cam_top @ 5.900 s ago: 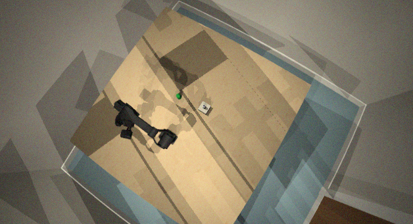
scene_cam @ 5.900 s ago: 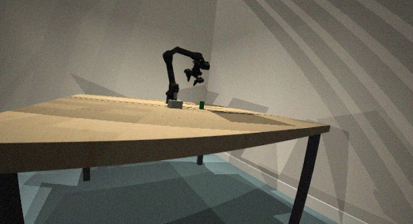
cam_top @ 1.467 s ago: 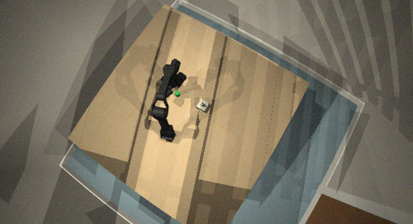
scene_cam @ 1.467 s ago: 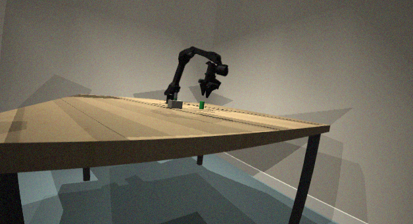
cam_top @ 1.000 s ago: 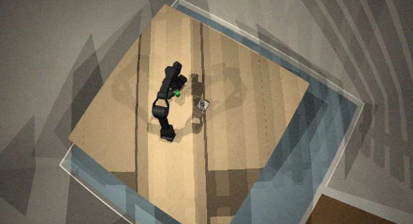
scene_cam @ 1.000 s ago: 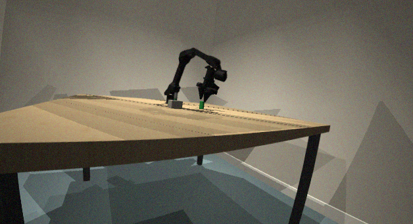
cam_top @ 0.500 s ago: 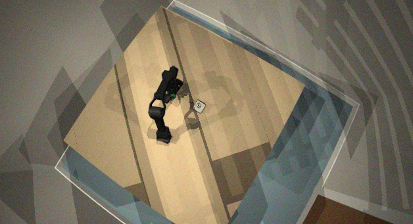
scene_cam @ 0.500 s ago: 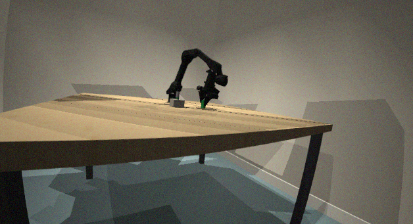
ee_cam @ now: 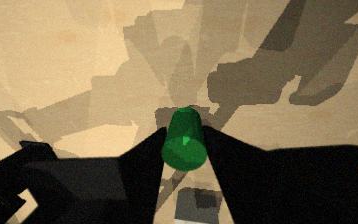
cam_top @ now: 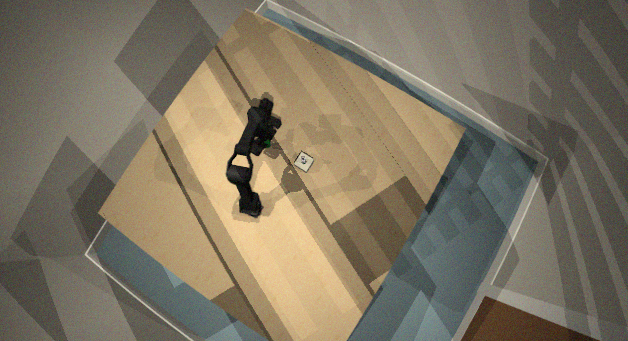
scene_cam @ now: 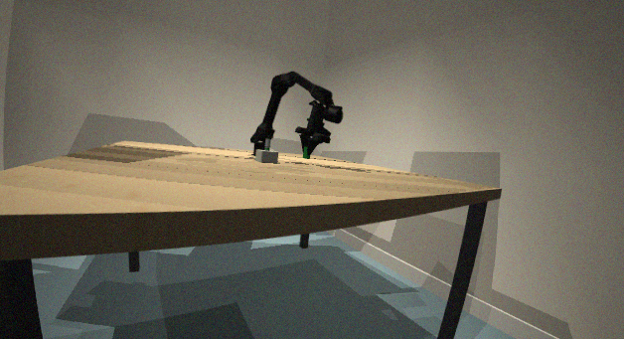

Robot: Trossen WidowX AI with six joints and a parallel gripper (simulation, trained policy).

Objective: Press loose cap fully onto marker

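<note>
My gripper tip is 18 cm to the left of the holder block, 2 cm short of it and 2 cm above it. Also, from my gripper tip: green cap: 1 cm above.
</note>
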